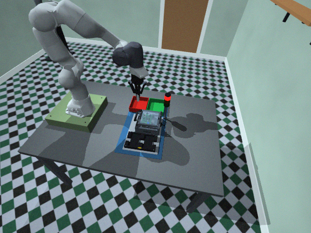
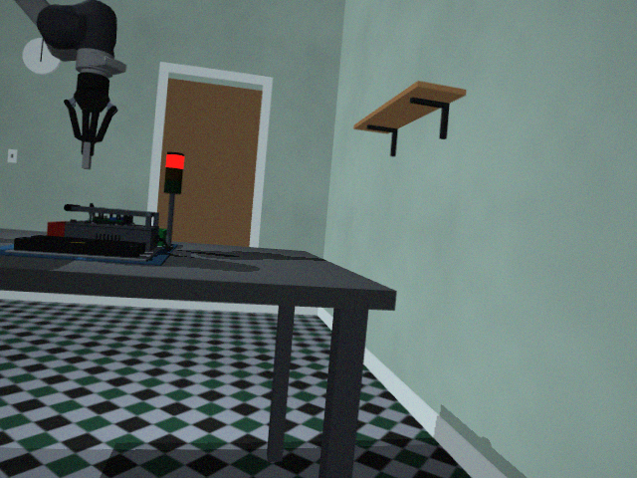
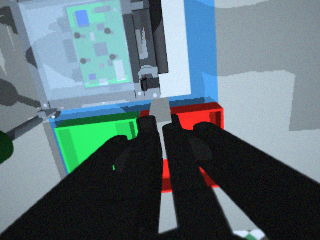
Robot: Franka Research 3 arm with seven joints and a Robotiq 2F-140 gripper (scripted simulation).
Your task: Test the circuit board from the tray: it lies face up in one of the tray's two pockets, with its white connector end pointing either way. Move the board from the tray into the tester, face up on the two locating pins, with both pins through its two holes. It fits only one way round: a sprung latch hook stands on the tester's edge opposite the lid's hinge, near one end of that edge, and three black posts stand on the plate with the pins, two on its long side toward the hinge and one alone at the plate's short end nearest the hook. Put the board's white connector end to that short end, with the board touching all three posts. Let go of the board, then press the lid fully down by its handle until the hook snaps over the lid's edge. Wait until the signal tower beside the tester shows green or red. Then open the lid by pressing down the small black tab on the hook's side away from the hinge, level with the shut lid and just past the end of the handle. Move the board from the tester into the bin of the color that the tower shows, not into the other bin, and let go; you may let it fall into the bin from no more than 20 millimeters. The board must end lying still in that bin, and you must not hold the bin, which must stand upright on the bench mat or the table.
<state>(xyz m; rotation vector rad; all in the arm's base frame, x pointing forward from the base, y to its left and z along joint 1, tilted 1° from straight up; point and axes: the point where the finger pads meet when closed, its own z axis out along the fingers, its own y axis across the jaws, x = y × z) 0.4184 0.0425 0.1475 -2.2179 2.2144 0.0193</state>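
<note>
The black latch hook is 130 mm below my hand, 20 mm ahead of it and 10 mm to the right of it. Also, from my hand: tester lid 130 mm below, 80 mm ahead, 70 mm to the right; then tester plate 160 mm below, 80 mm ahead, 70 mm to the right; then green circuit board 150 mm below, 80 mm ahead, 70 mm to the right.
</note>
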